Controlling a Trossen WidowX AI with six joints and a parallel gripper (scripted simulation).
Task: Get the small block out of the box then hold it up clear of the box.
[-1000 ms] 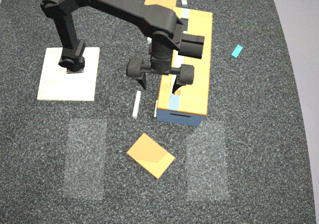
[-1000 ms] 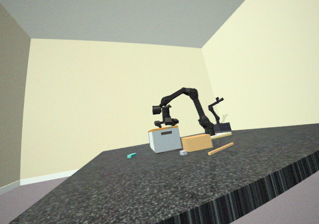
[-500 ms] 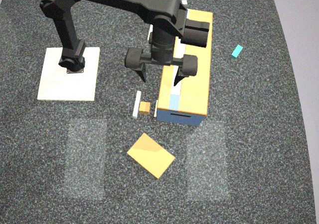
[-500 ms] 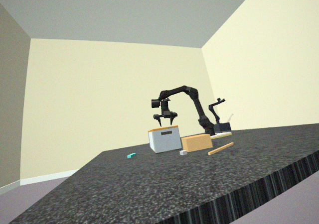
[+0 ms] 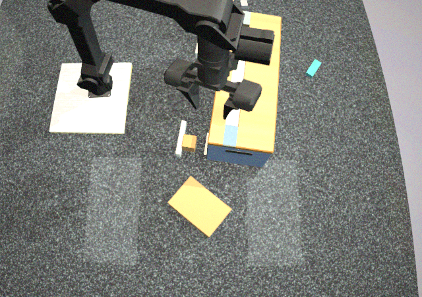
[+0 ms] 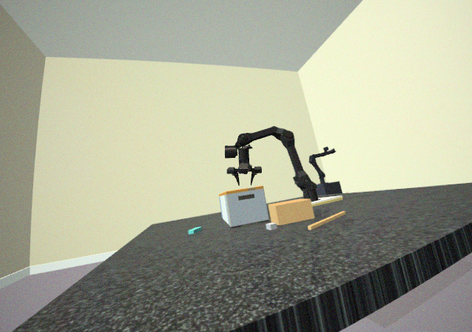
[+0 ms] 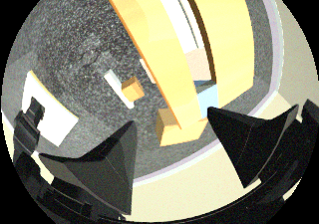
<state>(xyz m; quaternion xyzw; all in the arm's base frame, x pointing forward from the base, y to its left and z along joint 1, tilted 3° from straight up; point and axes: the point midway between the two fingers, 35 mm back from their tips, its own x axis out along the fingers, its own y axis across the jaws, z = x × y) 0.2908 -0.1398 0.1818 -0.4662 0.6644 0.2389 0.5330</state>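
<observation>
The small block lies 5 cm behind my gripper tip, 2 cm to the right of it and 14 cm below it. From my gripper tip the other things lie so: wooden stick (53 cm to the left, 15 cm below); then long box (6 cm ahead, 12 cm to the left, 9 cm below); then teal block (32 cm ahead, 20 cm to the left, 15 cm below).
</observation>
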